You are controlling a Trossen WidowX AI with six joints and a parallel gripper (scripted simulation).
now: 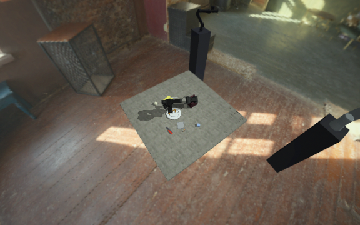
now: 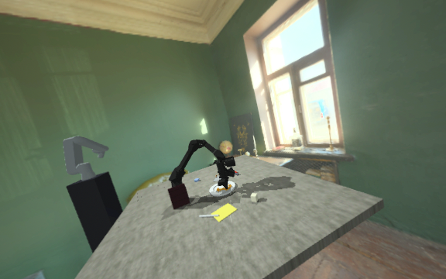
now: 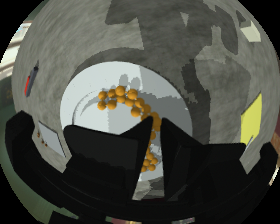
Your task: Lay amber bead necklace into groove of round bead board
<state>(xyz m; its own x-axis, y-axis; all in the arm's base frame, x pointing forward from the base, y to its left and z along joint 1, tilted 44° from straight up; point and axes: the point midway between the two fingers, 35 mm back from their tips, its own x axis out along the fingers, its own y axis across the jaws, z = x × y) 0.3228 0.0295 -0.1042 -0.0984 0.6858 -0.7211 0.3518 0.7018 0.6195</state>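
Now: gripper tip 6 cm to the right of the board, 3 cm past it and 2 cm above it. The rest, counted from my gripper tip: white stick 20 cm to the right, 16 cm behind, 2 cm below; small white cube 21 cm to the right, 12 cm ahead; yellow card 21 cm to the right, 8 cm behind, 2 cm below.
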